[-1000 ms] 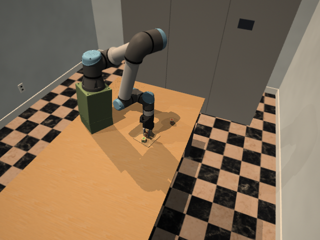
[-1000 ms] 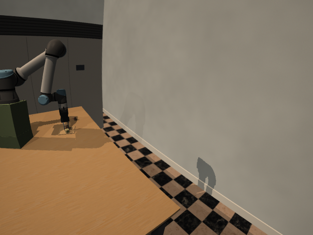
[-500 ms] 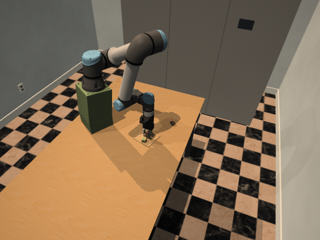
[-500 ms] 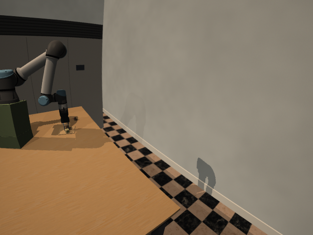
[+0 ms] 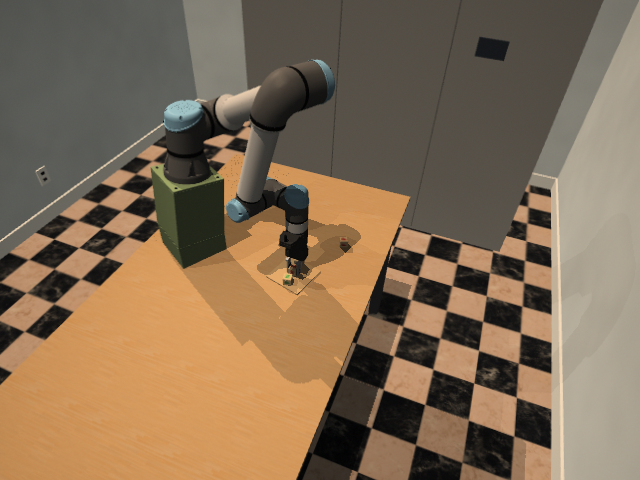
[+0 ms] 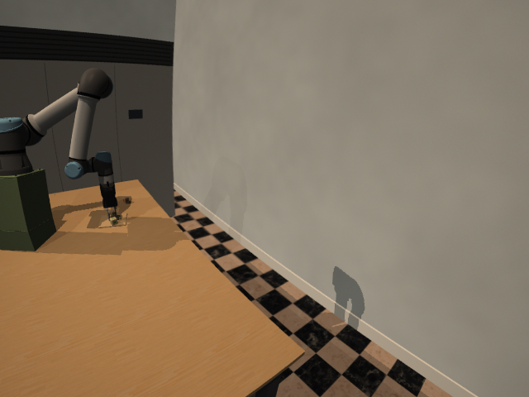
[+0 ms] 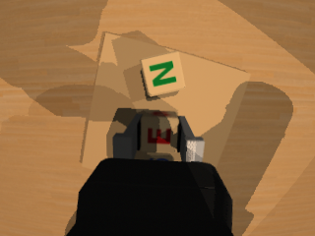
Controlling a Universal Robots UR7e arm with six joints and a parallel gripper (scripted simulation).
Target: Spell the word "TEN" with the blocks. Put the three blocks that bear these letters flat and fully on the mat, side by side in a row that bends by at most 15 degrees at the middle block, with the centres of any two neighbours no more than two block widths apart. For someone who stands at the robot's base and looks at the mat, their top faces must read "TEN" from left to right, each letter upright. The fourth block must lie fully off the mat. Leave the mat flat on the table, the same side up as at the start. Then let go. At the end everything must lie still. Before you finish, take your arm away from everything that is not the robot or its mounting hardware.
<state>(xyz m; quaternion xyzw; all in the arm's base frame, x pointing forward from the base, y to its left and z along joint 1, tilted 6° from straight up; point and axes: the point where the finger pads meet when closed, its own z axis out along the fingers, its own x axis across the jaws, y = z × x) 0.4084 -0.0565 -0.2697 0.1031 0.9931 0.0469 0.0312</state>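
My hand is 20 mm above the mat.
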